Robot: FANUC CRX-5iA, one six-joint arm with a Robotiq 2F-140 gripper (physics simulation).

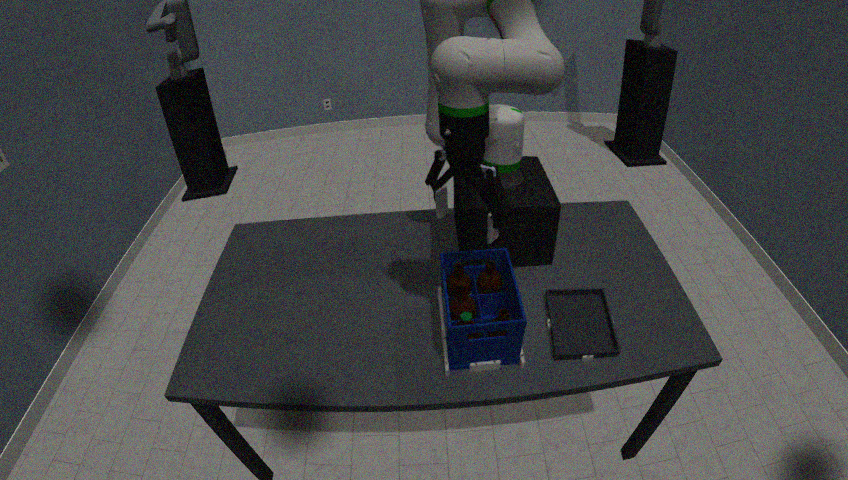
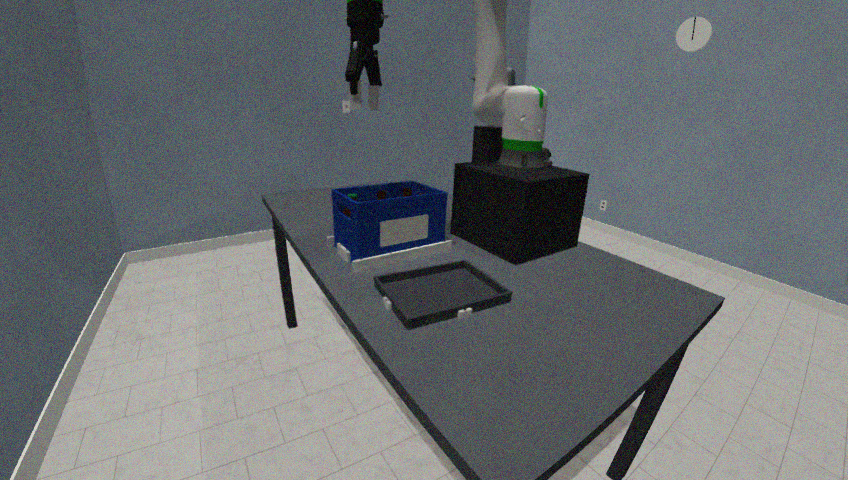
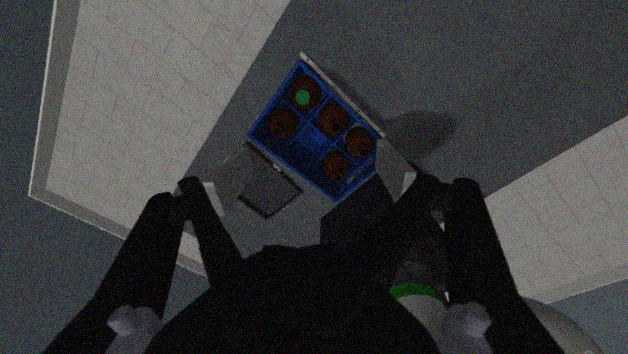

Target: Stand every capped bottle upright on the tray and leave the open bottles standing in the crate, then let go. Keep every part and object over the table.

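Frame: origin at the arm's base, x ahead, y left, z up, level; centimetres.
Seen in the pictures: gripper, fingertip midpoint: (image 1: pixel 466 227) (image 2: pixel 365 109) (image 3: pixel 311 157); arm's base at its link origin: (image 1: pixel 500 178) (image 2: pixel 519 167) (image 3: pixel 401 275).
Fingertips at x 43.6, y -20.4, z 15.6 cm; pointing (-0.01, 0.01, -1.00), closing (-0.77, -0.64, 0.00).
Note:
Offsets run from my fingertips to a thing's top centre. "spot": to the spot under its first point. Level surfaces: height alone.
The blue crate @[dx -4.7, dy +4.8, dz -22.0 cm] (image 1: pixel 484 352) (image 2: pixel 364 234) (image 3: pixel 312 138) stands upright on the table. Inside it, a brown bottle with a green cap @[dx +4.0, dy -0.6, dz -23.2 cm] (image 1: pixel 466 316) (image 2: pixel 352 195) (image 3: pixel 303 97) stands in a corner compartment at the end away from the robot base. Several open brown bottles stand in other compartments, one beside the capped bottle @[dx +4.8, dy +8.6, dz -23.2 cm] (image 3: pixel 283 122); the middle compartment on the tray side is empty. The black tray @[spot: dx +1.3, dy +34.4, dz -39.0 cm] (image 1: pixel 580 324) (image 2: pixel 443 291) (image 3: pixel 270 192) lies flat beside the crate, bare. My gripper (image 1: pixel 466 217) (image 2: pixel 364 99) (image 3: pixel 311 157) is open and empty, high above the crate.
White strips (image 1: pixel 484 364) (image 2: pixel 404 254) edge the crate's foot, and small white blocks (image 1: pixel 587 356) (image 2: pixel 464 312) touch the tray's rim. The black base block (image 1: pixel 532 231) (image 2: pixel 517 208) stands behind the crate. The dark table @[dz -39.5 cm] (image 1: pixel 327 315) (image 2: pixel 535 356) carries crate and tray.

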